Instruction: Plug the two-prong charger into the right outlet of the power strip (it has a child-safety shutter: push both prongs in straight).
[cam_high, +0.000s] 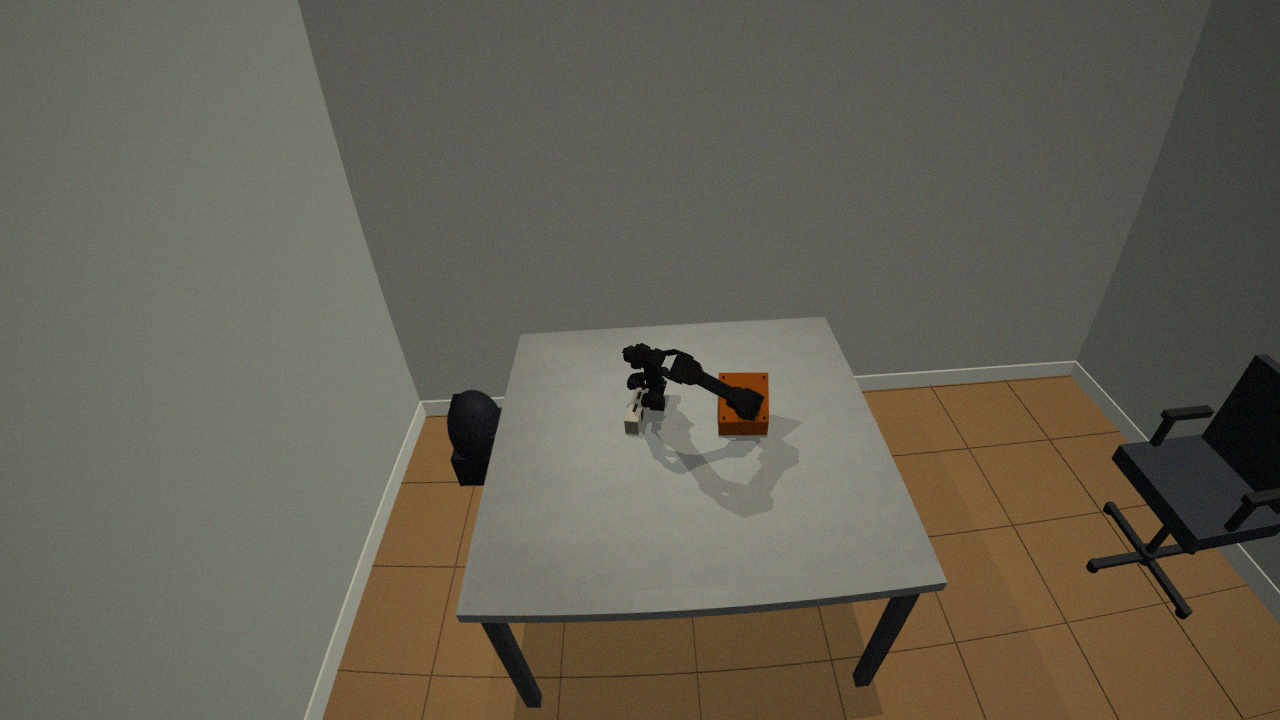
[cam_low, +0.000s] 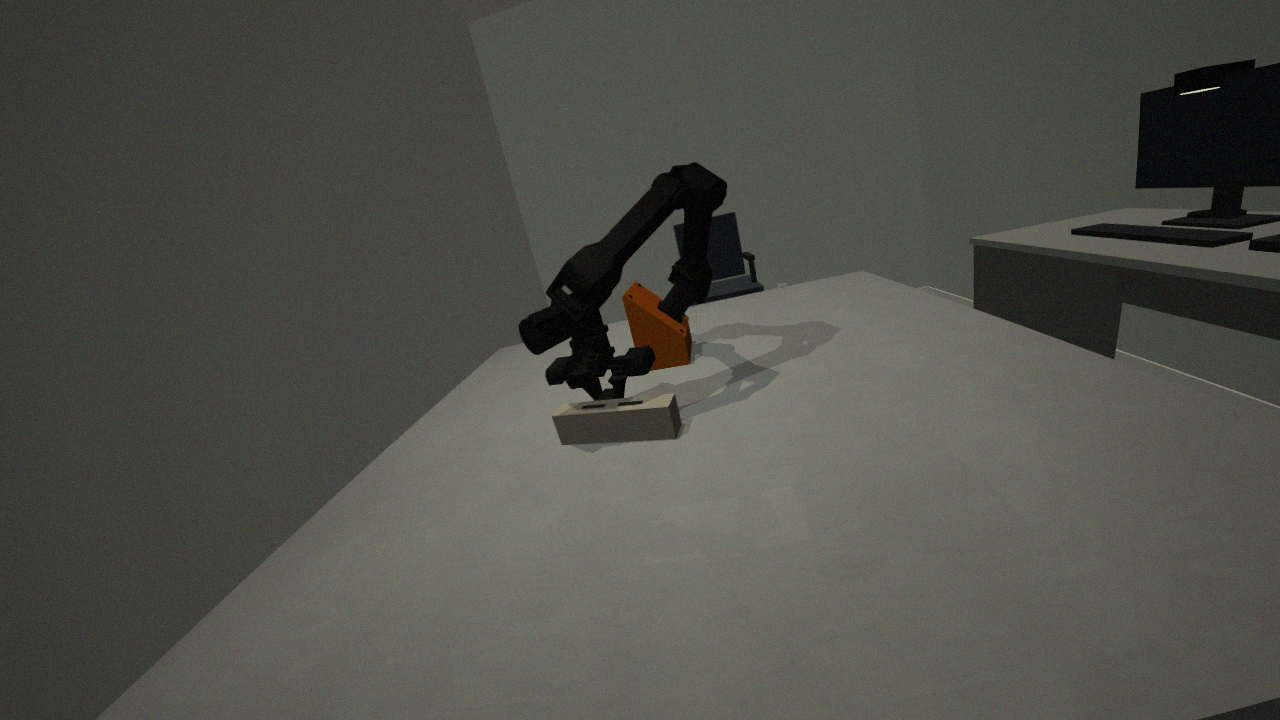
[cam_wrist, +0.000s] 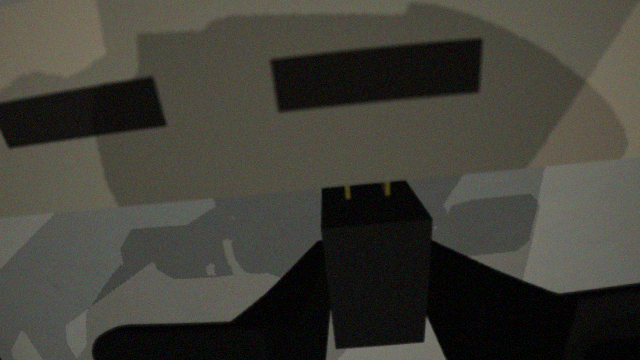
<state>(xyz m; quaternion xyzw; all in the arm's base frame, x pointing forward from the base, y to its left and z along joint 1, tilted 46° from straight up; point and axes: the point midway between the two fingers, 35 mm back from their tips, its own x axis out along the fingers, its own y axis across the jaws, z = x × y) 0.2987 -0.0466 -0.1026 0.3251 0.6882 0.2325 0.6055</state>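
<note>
The two-prong charger lies 20 mm ahead of my gripper tip and 10 mm above it.
</note>
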